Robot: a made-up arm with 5 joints.
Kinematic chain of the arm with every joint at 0, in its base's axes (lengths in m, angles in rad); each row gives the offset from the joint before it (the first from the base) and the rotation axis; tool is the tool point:
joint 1: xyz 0 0 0.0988 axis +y
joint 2: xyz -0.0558 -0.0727 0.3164 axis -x
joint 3: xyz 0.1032 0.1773 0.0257 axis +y
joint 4: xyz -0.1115 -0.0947 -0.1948 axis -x
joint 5: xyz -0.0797 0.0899 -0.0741 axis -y
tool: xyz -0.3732 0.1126 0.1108
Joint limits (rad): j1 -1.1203..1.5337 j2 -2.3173..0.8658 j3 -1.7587..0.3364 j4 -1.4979..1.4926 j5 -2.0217..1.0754
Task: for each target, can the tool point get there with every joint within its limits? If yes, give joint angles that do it. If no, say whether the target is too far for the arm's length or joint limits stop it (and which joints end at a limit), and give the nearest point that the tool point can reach.
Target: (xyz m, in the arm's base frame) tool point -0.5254 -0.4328 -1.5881
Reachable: no: too far | nearest point -0.0239 -0.1971 -0.6041 | short by 1.129 m
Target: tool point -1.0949 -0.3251 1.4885
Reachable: no: too far | nearest point -0.6170 -0.1065 0.9116 | short by 0.780 m
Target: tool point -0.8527 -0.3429 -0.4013
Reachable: no: joint limits stop it (at a limit: joint 1, joint 2, joint 3) | nearest point -0.7584 -0.2596 -0.1834 | short by 0.252 m
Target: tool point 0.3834 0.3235 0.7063
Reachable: yes | joints 0.7900 -1.4572 -0.4029 1.1527 -0.8908
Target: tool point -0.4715 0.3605 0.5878
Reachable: yes | joints -0.0029 -1.3967 -0.1669 0.3819 0.2646
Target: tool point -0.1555 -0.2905 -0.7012
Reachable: no: joint limits stop it (at a limit: joint 1, joint 2, joint 5) | nearest point -0.0707 -0.2453 -0.5641 | short by 0.167 m
